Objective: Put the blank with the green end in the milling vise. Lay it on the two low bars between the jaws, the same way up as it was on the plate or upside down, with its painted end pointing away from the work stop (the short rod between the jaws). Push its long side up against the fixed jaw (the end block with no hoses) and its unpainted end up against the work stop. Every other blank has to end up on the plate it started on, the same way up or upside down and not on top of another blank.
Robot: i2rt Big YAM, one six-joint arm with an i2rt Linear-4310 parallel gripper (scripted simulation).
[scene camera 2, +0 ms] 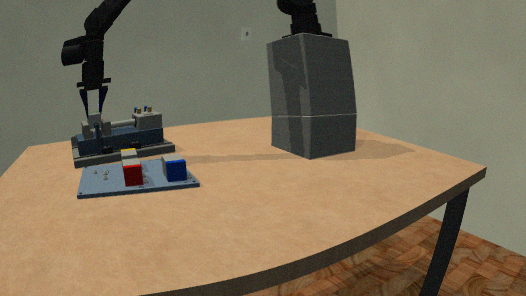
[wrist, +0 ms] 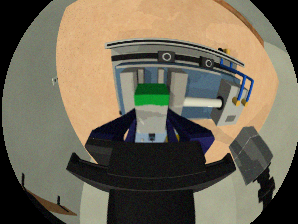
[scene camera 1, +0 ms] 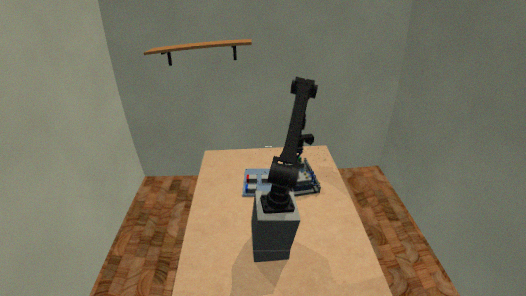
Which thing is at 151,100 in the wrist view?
A green-ended blank.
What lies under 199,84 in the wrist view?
A milling vise.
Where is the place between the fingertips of my gripper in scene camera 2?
94,116
